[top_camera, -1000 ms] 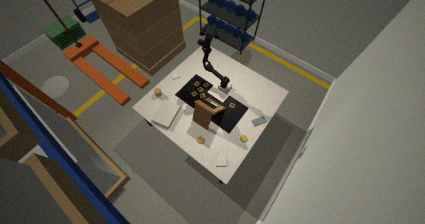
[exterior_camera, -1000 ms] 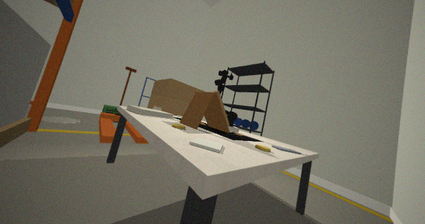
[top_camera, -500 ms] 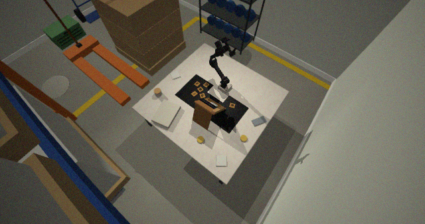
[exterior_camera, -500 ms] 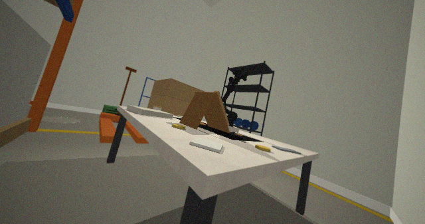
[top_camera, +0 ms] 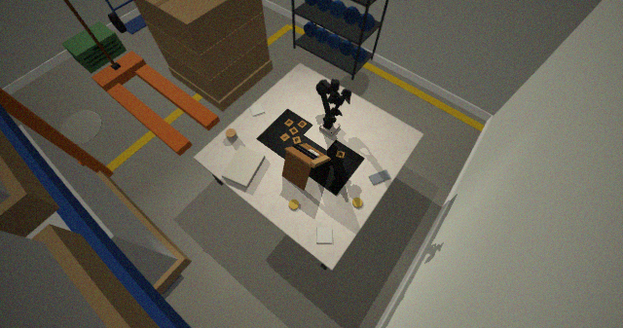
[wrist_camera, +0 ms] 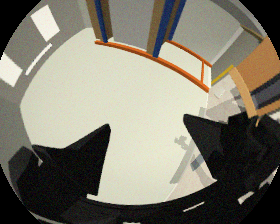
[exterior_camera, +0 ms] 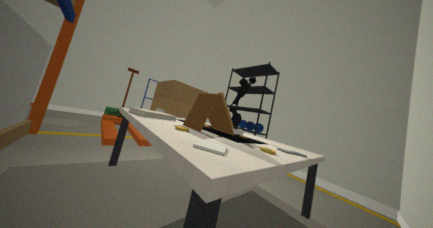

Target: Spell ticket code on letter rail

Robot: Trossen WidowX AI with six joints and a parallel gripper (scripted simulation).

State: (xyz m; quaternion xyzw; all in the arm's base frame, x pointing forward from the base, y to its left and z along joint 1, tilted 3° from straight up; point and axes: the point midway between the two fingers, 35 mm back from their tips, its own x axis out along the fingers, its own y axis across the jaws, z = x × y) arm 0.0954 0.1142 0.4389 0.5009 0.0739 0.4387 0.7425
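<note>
Right now the white ticket is 17 cm ahead of my gripper tip, 12 cm to the right of it and 41 cm below it. From my gripper tip the other things lie so: black mat: 8 cm ahead, 18 cm to the right, 49 cm below; grey card: 4 cm ahead, 38 cm to the left, 48 cm below.
</note>
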